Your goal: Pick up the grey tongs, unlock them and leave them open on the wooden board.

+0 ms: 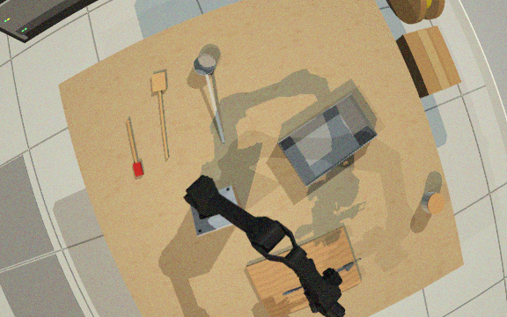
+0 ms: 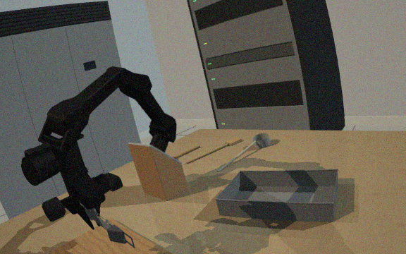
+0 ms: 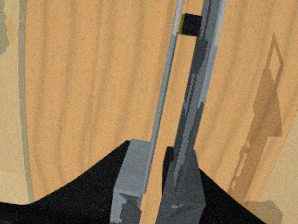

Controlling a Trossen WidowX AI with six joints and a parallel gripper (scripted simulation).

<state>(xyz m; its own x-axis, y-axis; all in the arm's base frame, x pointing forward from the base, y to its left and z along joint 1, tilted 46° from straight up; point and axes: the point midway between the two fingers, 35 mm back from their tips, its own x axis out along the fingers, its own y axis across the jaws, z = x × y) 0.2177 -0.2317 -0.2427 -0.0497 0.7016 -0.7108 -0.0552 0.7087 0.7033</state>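
Right now the wooden board is 20 mm to the right of my gripper tip and 100 mm below it. Round my gripper tip: cork-lidded jar 540 mm ahead, 60 mm to the left, 70 mm below; grey roasting tin 210 mm ahead, 410 mm to the left, 80 mm below; red-tipped stick 430 mm behind, 580 mm to the left, 100 mm below.
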